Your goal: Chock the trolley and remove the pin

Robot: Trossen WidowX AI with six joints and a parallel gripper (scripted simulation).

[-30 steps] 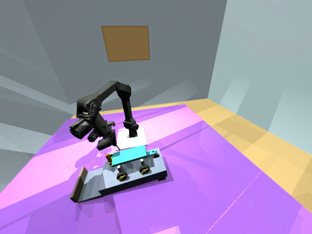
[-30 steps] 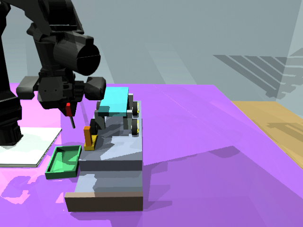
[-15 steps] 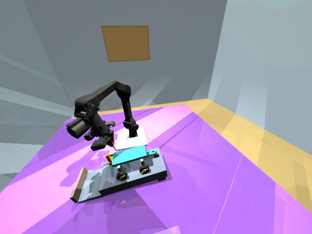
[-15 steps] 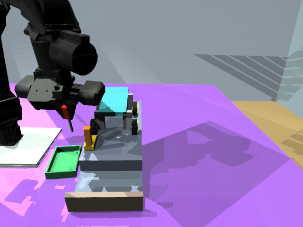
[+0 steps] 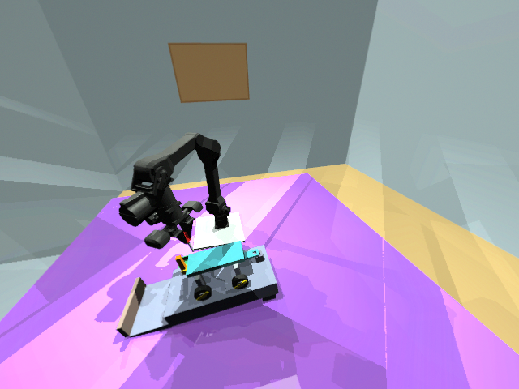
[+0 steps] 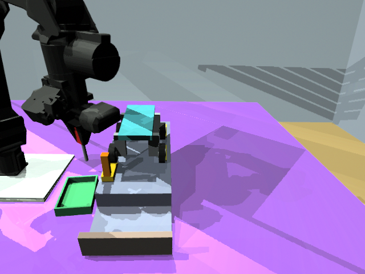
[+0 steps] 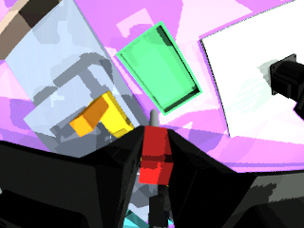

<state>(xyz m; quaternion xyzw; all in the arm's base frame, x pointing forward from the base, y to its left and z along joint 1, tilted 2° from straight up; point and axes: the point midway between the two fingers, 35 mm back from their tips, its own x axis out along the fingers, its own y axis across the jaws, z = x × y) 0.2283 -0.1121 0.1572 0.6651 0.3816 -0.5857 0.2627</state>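
My gripper tip is right at the red-headed stop pin. Round my gripper tip: grey ramp: 100 mm to the left, 100 mm ahead, 90 mm below; then trolley: 100 mm to the left, 100 mm ahead, 30 mm below; then yellow chock: 50 mm below, 50 mm ahead.
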